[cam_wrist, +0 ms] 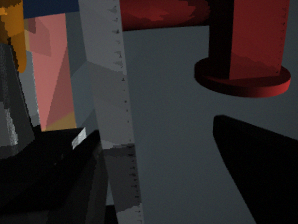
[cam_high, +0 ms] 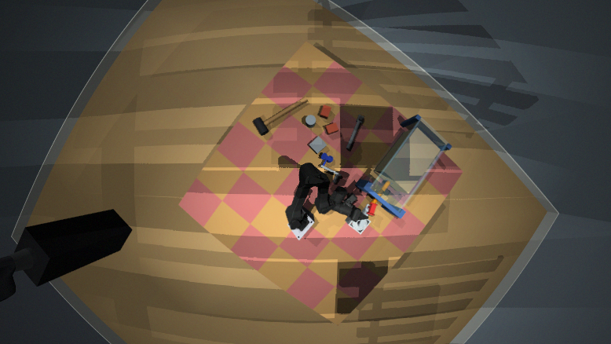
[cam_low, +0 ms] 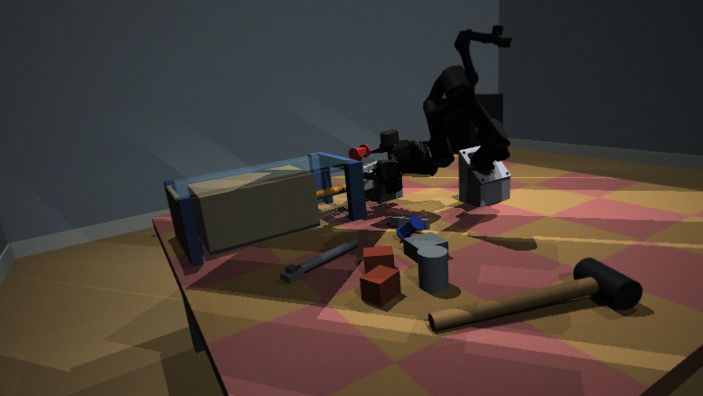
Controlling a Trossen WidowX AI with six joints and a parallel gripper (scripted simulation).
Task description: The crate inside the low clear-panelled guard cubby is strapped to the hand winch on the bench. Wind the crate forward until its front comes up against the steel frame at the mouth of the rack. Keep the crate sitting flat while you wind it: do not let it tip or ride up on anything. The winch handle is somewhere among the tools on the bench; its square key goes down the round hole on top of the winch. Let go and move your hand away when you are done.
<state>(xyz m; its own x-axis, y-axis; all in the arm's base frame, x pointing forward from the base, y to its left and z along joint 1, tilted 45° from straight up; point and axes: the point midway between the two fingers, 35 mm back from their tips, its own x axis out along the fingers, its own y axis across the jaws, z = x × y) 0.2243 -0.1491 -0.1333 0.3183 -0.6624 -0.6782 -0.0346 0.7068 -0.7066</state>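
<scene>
Right now my gripper tip is 1 cm short of the grey crank arm, 1 cm to the right of it and 1 cm above it. Also, from my gripper tip: grey winch: 6 cm behind, 2 cm to the right, 10 cm below; then blue-knobbed winch handle: 8 cm ahead, 30 cm to the left, 11 cm below; then red knob: 5 cm ahead, 2 cm to the left, 2 cm above.
</scene>
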